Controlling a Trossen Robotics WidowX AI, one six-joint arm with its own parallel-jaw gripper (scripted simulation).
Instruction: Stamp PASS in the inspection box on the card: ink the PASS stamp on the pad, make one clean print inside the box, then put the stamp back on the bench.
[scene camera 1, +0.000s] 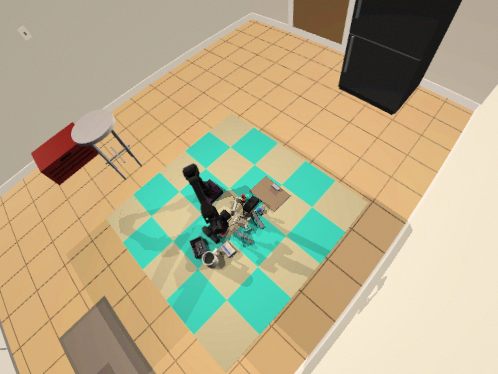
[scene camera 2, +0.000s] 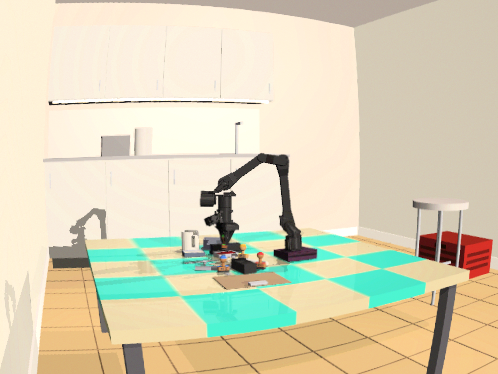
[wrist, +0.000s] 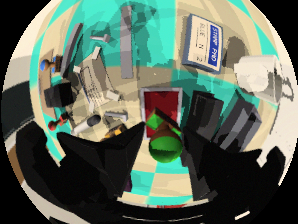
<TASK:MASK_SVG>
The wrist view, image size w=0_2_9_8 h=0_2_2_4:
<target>gripper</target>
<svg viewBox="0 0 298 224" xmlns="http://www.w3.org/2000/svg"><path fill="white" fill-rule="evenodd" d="M49 217L49 221L51 221L52 224L67 224L67 222L56 220L56 218L53 218L52 216ZM15 136L16 156L19 159L17 163L29 188L51 204L88 221L88 224L249 224L277 192L286 165L286 155L282 155L282 149L278 147L270 149L266 155L267 161L261 168L257 160L263 149L241 153L227 152L210 143L192 128L184 127L181 140L188 160L186 163L192 184L190 186L193 201L206 198L209 202L184 208L144 208L140 205L113 200L113 196L121 198L125 192L134 160L141 148L145 121L140 121L126 131L98 143L65 132L56 133L56 139L65 152L64 159L59 161L60 168L45 148L48 137L35 120L17 129L19 132L16 132Z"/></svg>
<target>green-knobbed stamp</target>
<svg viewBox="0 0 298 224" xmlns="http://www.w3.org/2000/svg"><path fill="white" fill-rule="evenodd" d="M154 108L145 121L149 128L156 131L149 140L149 153L158 163L172 163L172 161L176 161L180 157L182 149L184 149L182 148L180 137L182 132L176 120L166 116L160 109Z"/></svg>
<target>white mug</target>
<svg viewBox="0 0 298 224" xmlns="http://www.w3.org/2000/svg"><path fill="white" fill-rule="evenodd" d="M239 57L238 63L234 64L234 72L237 73L239 89L243 93L247 93L247 95L258 96L258 99L261 97L261 100L267 101L267 103L278 105L279 101L282 100L281 95L283 91L281 65L279 65L278 57L275 55Z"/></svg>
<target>ruler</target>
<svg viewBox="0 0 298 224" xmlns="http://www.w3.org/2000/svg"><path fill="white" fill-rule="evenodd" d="M130 6L121 7L120 64L122 79L124 77L133 77L132 47L130 47L130 44L132 44L132 41L130 41L132 40L132 37L130 37L132 36L132 32L130 32L132 31L132 27L130 27L132 26L132 22L130 22L130 19L132 19L132 15L130 15L132 7Z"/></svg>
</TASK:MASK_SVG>
